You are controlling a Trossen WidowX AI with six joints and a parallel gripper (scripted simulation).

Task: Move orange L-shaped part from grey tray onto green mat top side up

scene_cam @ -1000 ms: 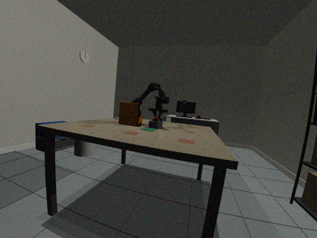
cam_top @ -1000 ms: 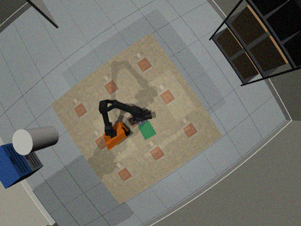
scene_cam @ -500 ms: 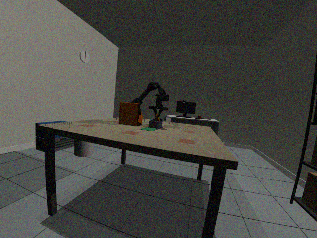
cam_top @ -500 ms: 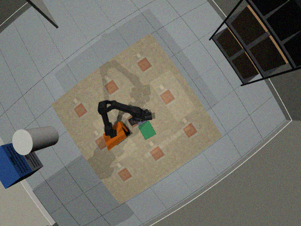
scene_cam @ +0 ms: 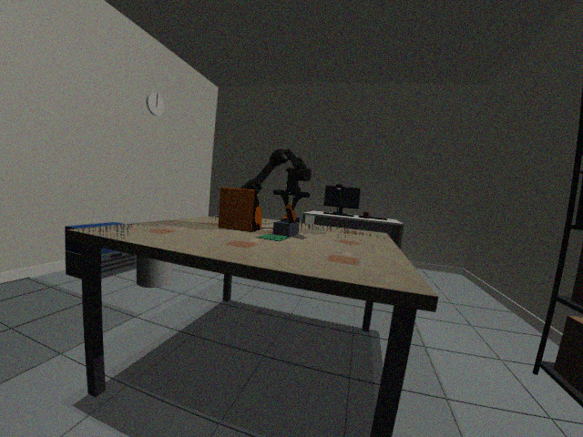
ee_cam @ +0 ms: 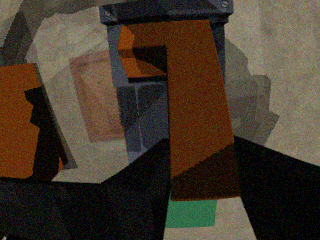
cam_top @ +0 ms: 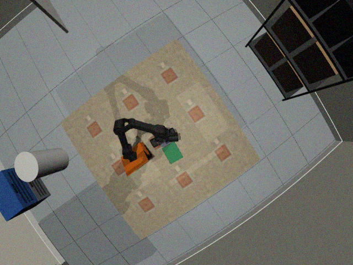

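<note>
The green mat lies 150 mm to the right of my gripper tip, 150 mm below it and 10 mm behind it. Round my gripper tip: orange L-shaped part 30 mm to the left, 30 mm below, 20 mm behind.
</note>
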